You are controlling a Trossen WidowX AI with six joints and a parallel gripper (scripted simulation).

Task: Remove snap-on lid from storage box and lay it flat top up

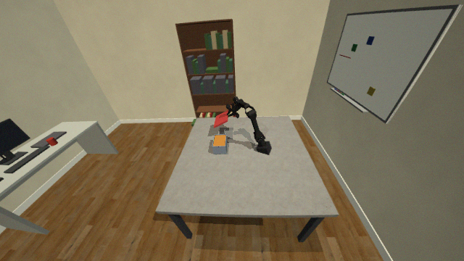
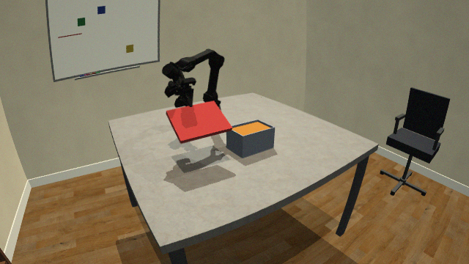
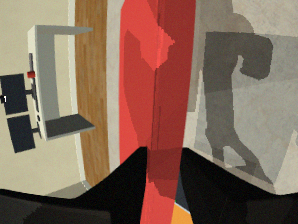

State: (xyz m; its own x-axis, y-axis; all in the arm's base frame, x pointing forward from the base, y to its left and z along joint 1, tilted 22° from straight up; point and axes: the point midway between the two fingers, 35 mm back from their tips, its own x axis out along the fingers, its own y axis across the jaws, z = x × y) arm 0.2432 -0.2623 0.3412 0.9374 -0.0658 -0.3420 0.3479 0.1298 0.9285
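Now: the red lid 10 cm ahead of my hand and 6 cm below it. Round my hand: grey storage box: 10 cm ahead, 27 cm to the left, 20 cm below.
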